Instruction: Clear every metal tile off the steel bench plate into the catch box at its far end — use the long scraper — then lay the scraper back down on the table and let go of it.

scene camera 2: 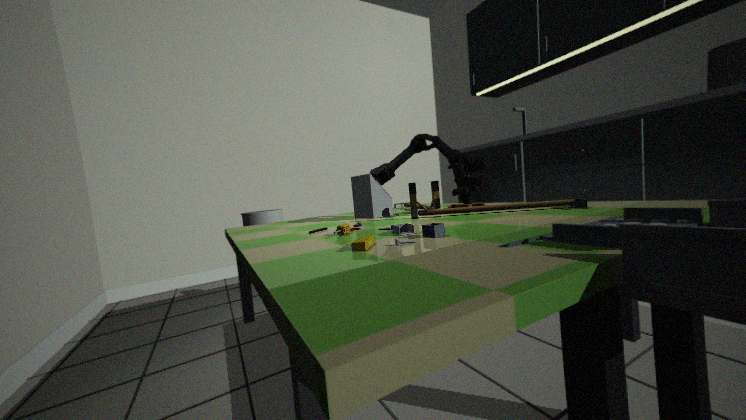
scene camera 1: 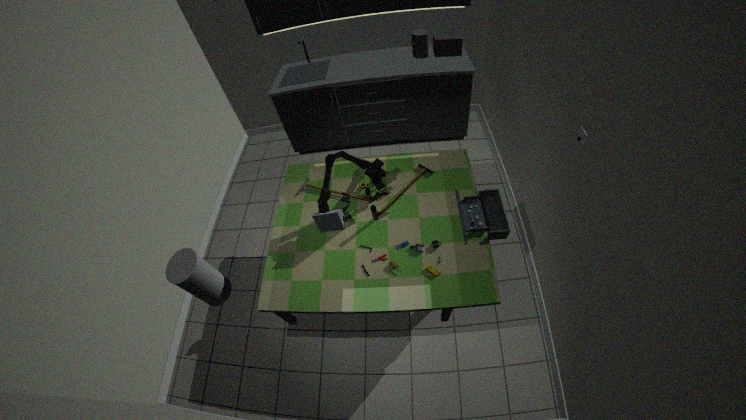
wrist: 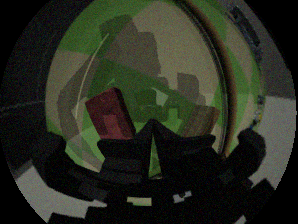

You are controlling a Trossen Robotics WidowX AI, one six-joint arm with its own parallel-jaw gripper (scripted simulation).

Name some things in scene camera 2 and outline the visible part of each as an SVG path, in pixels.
A long scraper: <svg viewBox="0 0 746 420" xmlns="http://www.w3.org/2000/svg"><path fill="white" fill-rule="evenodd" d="M408 183L412 219L418 218L418 215L573 206L587 209L587 200L568 198L568 200L427 210L417 201L416 183Z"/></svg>
